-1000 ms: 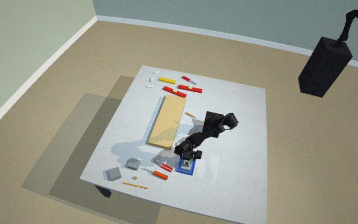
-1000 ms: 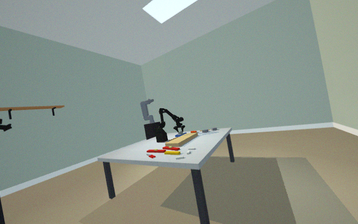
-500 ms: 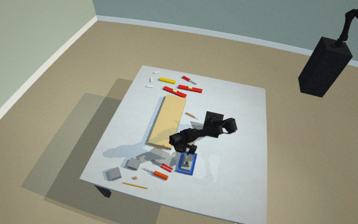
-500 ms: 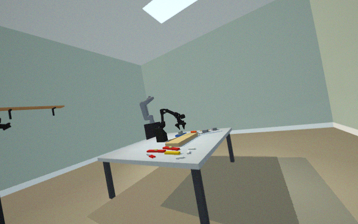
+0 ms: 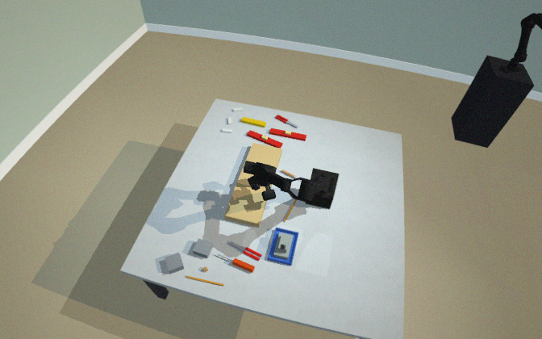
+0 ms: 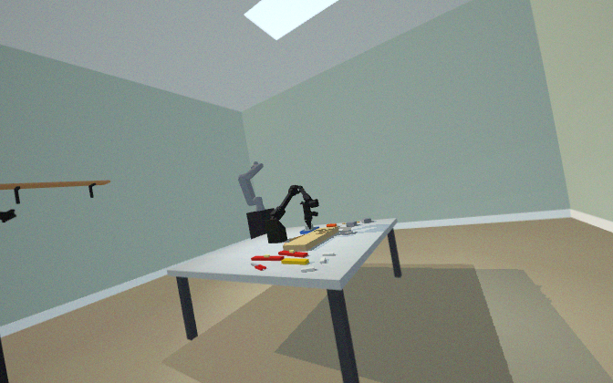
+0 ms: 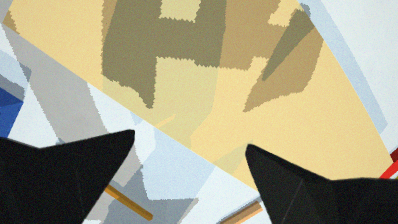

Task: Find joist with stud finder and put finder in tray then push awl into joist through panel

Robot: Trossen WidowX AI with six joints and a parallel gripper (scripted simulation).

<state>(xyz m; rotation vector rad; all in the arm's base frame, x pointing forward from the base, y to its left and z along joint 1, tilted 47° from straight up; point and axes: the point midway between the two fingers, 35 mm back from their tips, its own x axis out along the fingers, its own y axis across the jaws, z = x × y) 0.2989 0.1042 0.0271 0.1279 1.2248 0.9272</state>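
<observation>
The awl is 190 mm to the right of my gripper tip, 120 mm behind it and 70 mm below it. The rest, counted from my gripper tip: blue tray: 240 mm to the left, 170 mm behind, 60 mm below; square indicator: 270 mm to the left, 170 mm behind, 10 mm below; stud finder: 260 mm to the left, 170 mm behind, 30 mm below.
</observation>
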